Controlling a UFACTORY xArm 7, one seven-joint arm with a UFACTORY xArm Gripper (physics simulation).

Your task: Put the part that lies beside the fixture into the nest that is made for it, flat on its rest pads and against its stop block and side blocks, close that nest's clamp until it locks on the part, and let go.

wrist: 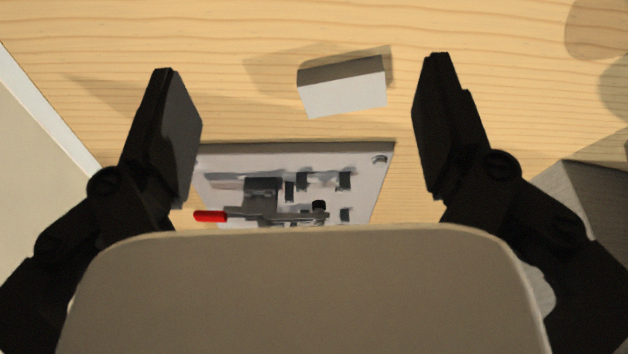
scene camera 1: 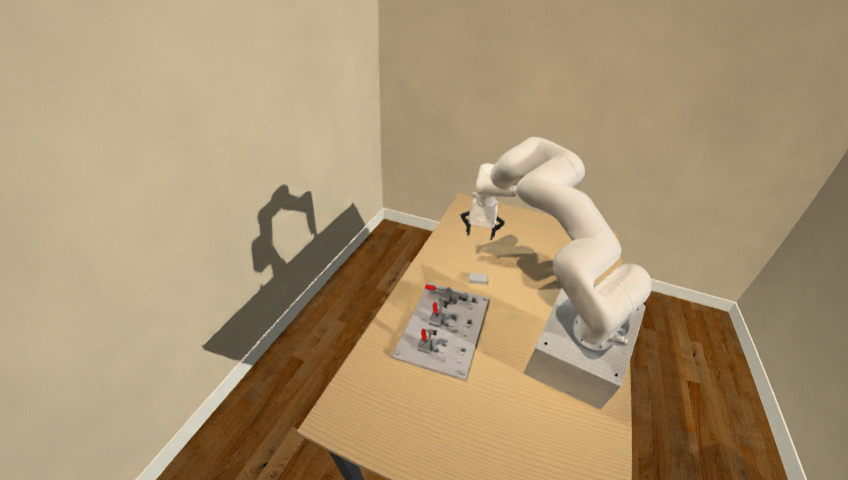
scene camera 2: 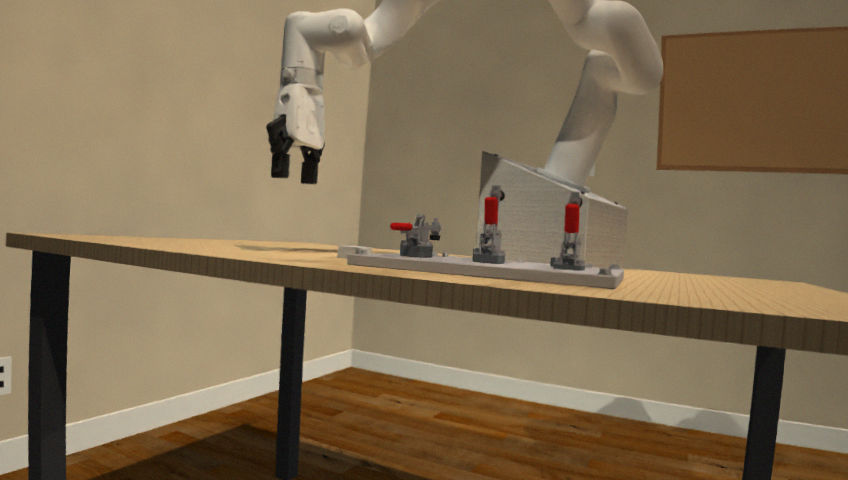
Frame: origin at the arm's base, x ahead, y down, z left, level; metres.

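Seen in the pictures: gripper, fingertip midpoint: (wrist: pixel 302 88) (scene camera 1: pixel 479 236) (scene camera 2: pixel 294 180); arm's base at its link origin: (scene camera 2: pixel 561 182).
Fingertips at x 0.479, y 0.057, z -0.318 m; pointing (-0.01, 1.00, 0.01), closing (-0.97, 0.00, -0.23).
Observation:
Pixels of each thing's top centre, then the offset from my fingertips to it.
- light grey block at its top centre: (wrist: pixel 343 96) (scene camera 2: pixel 355 246) (scene camera 1: pixel 478 277) dx -0.051, dy +0.108, dz +0.106 m
- fixture plate at its top centre: (scene camera 2: pixel 494 262) (wrist: pixel 292 221) (scene camera 1: pixel 444 324) dx -0.041, dy +0.113, dz +0.375 m
- middle handle at its top centre: (scene camera 2: pixel 491 197) (scene camera 1: pixel 434 303) dx -0.002, dy +0.023, dz +0.382 m
- far handle at its top centre: (scene camera 2: pixel 572 204) (scene camera 1: pixel 423 330) dx -0.021, dy +0.028, dz +0.490 m
The part, a light grey block (scene camera 1: pixel 477 278) (wrist: pixel 342 95), lies on the table just off the short edge of the fixture plate (scene camera 1: pixel 410 350) (scene camera 2: pixel 476 269) (wrist: pixel 220 156). In the wrist view it shows between and beyond the spread fingers. My gripper (scene camera 1: pixel 480 236) (scene camera 2: pixel 294 178) (wrist: pixel 302 88) is open and empty, high above the table on the part's far side from the fixture. The clamp nearest the part has its red handle (scene camera 1: pixel 430 287) (scene camera 2: pixel 401 226) (wrist: pixel 210 216) lying level and its arm over its nest. The middle handle (scene camera 1: pixel 435 308) (scene camera 2: pixel 490 210) and the far handle (scene camera 1: pixel 423 334) (scene camera 2: pixel 571 218) stand upright.
The wooden table (scene camera 1: pixel 368 404) (scene camera 2: pixel 148 252) (wrist: pixel 250 30) carries the fixture and the robot's grey base block (scene camera 1: pixel 565 377) (scene camera 2: pixel 529 220), which stands across from the clamps. Small blocks and bolts stand on the fixture plate. Walls rise beyond the table.

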